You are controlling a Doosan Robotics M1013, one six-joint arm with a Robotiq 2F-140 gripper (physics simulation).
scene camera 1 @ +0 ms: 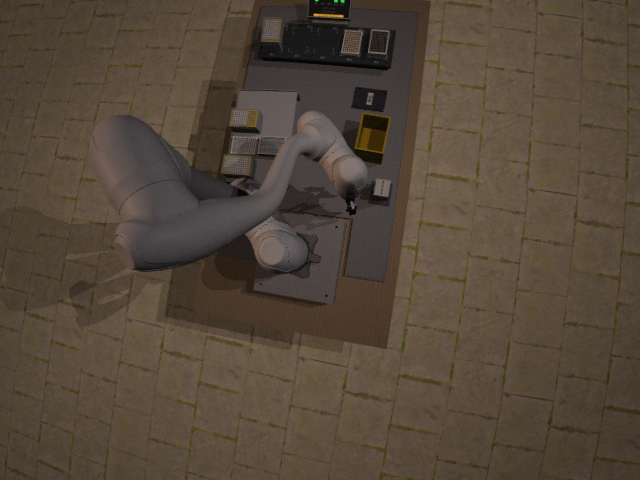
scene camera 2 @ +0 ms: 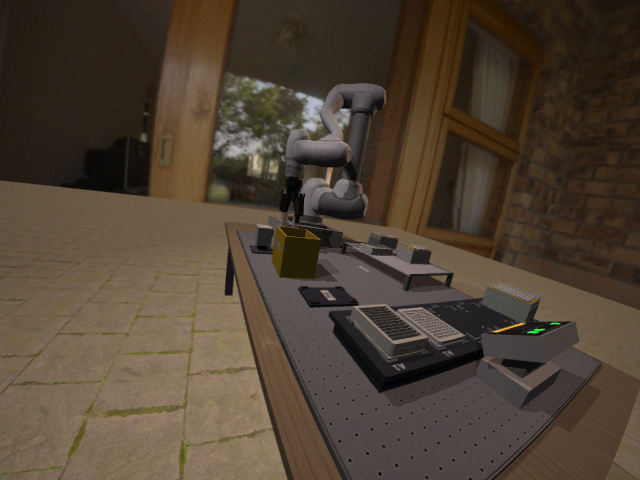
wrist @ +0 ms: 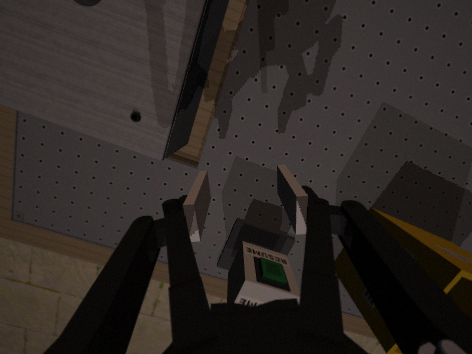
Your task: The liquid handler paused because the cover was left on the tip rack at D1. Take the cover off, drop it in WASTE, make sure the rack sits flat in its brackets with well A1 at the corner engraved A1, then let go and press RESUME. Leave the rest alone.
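Places are measured from the arm's base along level axes (x ahead, y left, z up), in metres.
Pixels of known places: gripper, fingertip midpoint: (wrist: 243,181); arm's base at its link origin: (scene camera 2: 308,224).
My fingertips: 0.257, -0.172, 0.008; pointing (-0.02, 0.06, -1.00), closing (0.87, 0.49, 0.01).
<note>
For each thing: its top centre in the pictures, then the offset to it from my fingertips, as dx, dy, dz.
- RESUME box at its top centre: (wrist: 263,308) (scene camera 1: 382,187) (scene camera 2: 264,226) +0.085, -0.126, +0.013
- green button at its top centre: (wrist: 272,282) +0.084, -0.096, +0.004
- yellow WASTE bin at its top centre: (scene camera 2: 297,232) (scene camera 1: 372,132) +0.294, -0.038, +0.043
- yellow-rimmed rack at its top centre: (scene camera 2: 514,288) (scene camera 1: 270,28) +0.713, +0.530, +0.033
- dark flat tray at its top centre: (scene camera 2: 328,293) (scene camera 1: 369,98) +0.509, +0.019, -0.077
My gripper (scene camera 1: 351,210) (scene camera 2: 290,224) (wrist: 243,181) is partly open and empty, pointing down above the mat between the robot's base plate and the RESUME box. The RESUME box (scene camera 1: 382,188) (scene camera 2: 263,236) (wrist: 250,280) has a green button (wrist: 273,270) and lies just below the fingers in the wrist view. The yellow WASTE bin (scene camera 1: 372,135) (scene camera 2: 296,253) (wrist: 420,265) stands beside it; a pale shape shows at its edge in the wrist view, too cut off to identify. A yellow-rimmed rack (scene camera 1: 271,31) (scene camera 2: 511,301) is at the deck's end slot. Its cover and A1 corner are unclear.
The black deck (scene camera 1: 310,43) (scene camera 2: 361,364) also holds two pale plates at its other end. A dark flat tray (scene camera 1: 369,98) (scene camera 2: 327,296) lies near the bin. A low shelf (scene camera 1: 273,105) carries more racks. The display (scene camera 1: 329,9) (scene camera 2: 532,338) shows green marks and an amber bar.
</note>
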